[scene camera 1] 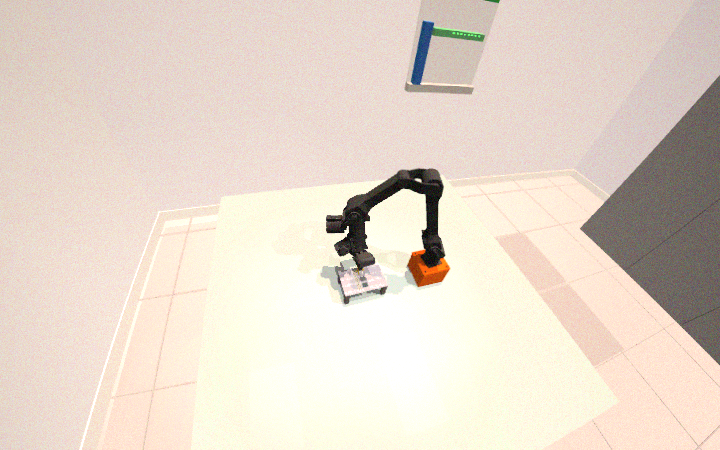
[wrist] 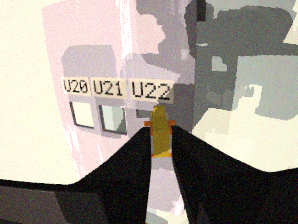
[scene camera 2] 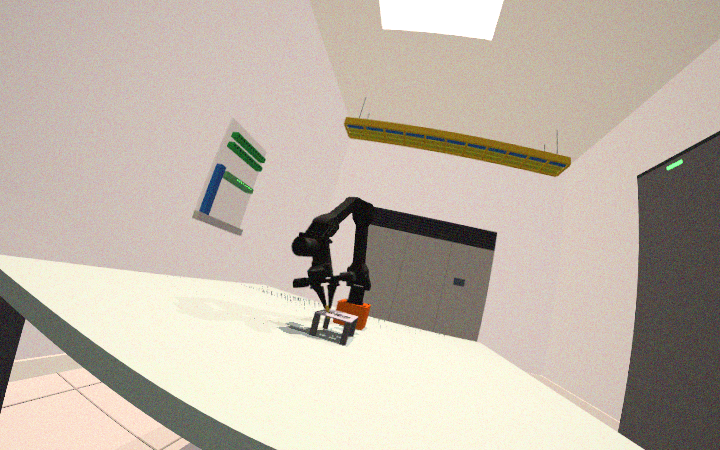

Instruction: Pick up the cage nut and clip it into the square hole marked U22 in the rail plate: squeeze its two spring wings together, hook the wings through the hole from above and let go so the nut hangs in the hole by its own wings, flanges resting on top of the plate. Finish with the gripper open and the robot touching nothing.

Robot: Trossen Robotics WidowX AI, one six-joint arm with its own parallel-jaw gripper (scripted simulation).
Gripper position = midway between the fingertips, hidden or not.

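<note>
Visible: my gripper (scene camera 2: 327, 308), (scene camera 1: 359, 269), (wrist: 159, 133); also a cage nut (wrist: 161, 132).
</note>
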